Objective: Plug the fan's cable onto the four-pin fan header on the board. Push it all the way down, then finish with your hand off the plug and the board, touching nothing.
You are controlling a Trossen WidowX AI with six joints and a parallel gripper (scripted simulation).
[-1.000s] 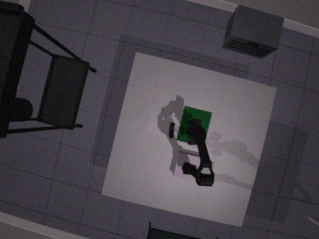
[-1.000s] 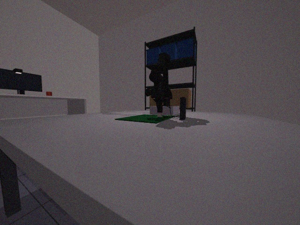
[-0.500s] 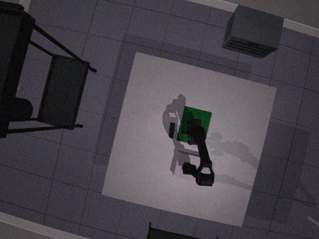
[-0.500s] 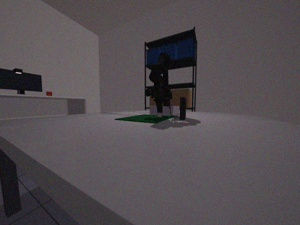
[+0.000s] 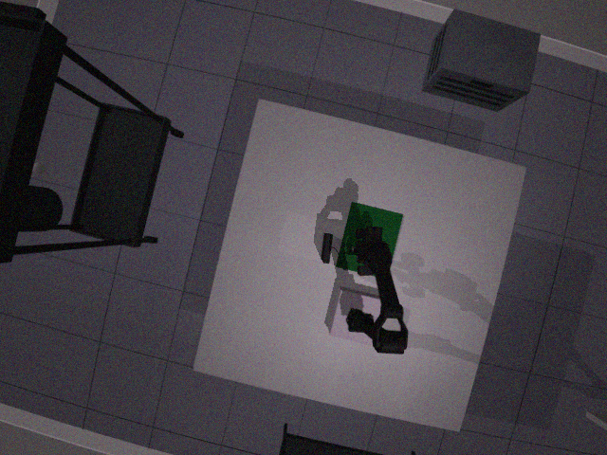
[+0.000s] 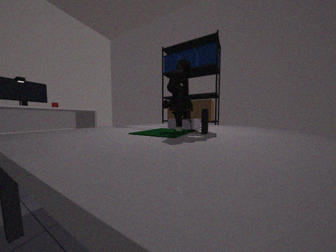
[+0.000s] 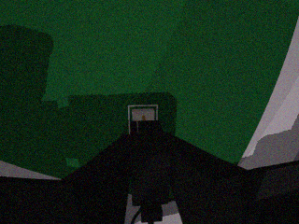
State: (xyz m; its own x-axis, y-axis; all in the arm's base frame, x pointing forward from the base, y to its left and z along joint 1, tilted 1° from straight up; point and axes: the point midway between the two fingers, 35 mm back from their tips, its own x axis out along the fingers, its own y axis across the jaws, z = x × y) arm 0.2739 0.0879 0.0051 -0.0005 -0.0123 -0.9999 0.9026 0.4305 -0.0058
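Right now the cream fan header is 1 cm to the left of my gripper tip and 4 cm below it. The rest, counted from my gripper tip: dark plug: 1 cm to the left, 1 cm above; then black fan: 4 cm behind, 13 cm to the left, 2 cm above; then green board: 6 cm ahead, 4 cm to the right, 5 cm below.
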